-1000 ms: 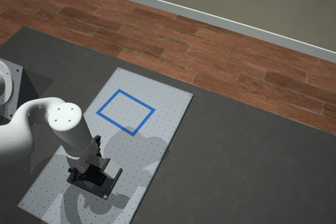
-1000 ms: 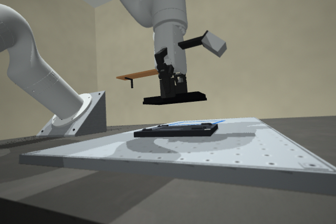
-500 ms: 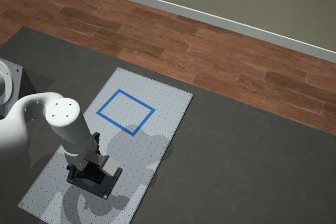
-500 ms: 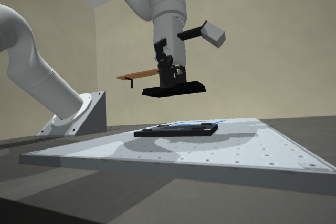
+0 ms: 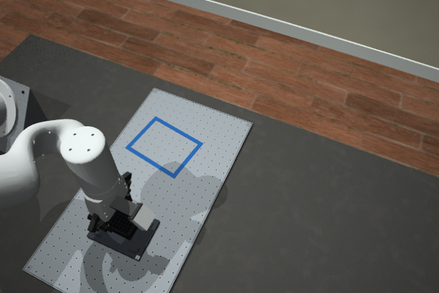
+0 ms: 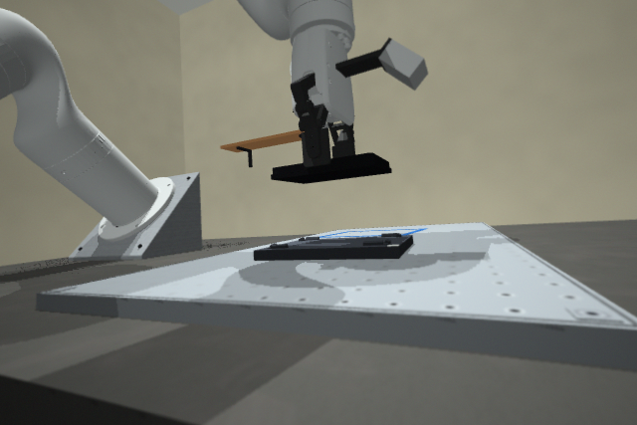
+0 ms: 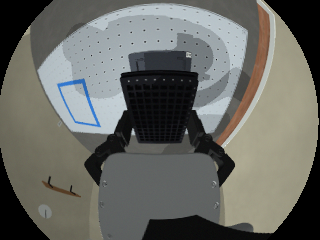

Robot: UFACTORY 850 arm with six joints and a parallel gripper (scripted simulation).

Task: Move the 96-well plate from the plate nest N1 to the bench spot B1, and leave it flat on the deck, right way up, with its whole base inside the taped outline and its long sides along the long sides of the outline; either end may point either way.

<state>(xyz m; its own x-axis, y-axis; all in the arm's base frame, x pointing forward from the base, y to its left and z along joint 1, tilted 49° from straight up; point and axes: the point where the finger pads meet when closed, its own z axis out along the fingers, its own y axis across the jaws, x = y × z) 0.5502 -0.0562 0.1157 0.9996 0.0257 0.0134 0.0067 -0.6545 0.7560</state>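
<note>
Now: the dark plate nest N1 110 mm below my hand. The rest, counted from my hand: black 96-well plate 10 mm below.
</note>
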